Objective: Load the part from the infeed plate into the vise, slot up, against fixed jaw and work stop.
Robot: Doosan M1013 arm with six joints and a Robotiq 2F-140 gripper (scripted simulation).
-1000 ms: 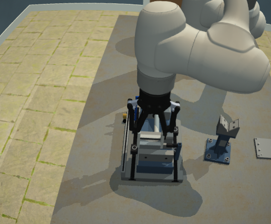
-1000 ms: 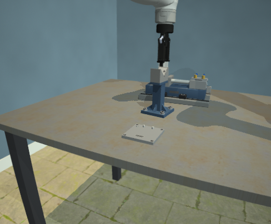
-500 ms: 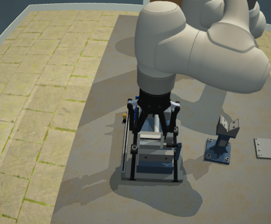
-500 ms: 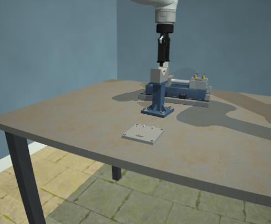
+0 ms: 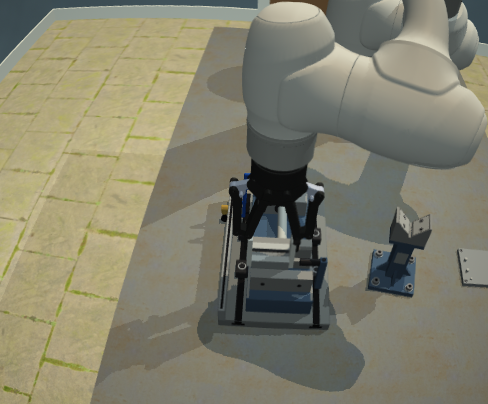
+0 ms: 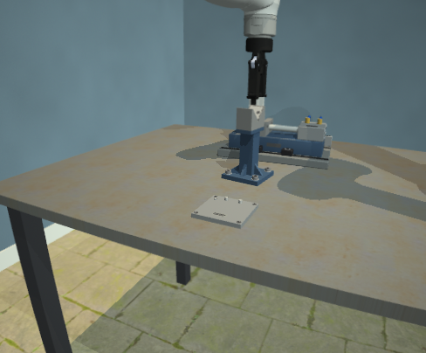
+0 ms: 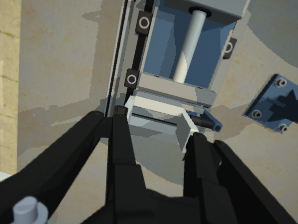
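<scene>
My gripper is now 20 mm above the part. The rest, counted from my hand: work stop: 70 mm to the left, 30 mm below; then moving jaw: 30 mm behind, 20 mm to the left, 40 mm below; then fixed jaw: 30 mm ahead, 20 mm to the left, 40 mm below.
</scene>
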